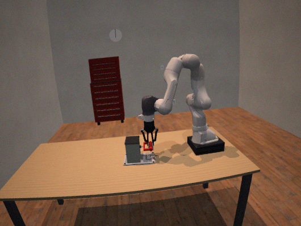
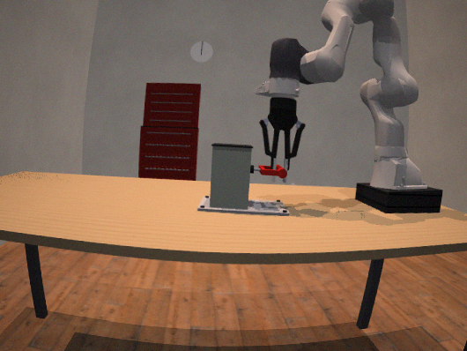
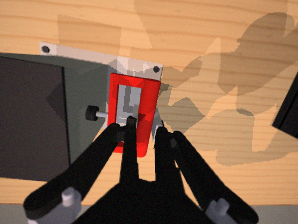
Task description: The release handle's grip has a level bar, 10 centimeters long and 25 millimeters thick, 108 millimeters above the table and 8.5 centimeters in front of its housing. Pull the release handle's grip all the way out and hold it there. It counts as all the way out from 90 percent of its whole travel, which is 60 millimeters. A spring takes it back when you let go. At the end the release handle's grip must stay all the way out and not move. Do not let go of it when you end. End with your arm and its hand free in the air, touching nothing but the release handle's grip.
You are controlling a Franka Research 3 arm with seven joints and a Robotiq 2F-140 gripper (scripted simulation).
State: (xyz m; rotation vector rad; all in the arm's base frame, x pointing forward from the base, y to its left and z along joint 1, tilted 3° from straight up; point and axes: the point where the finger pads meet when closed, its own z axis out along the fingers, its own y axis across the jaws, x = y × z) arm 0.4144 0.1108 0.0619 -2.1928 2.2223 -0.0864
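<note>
My hand is 9 cm short of the base plate and 10 cm above it.
</note>
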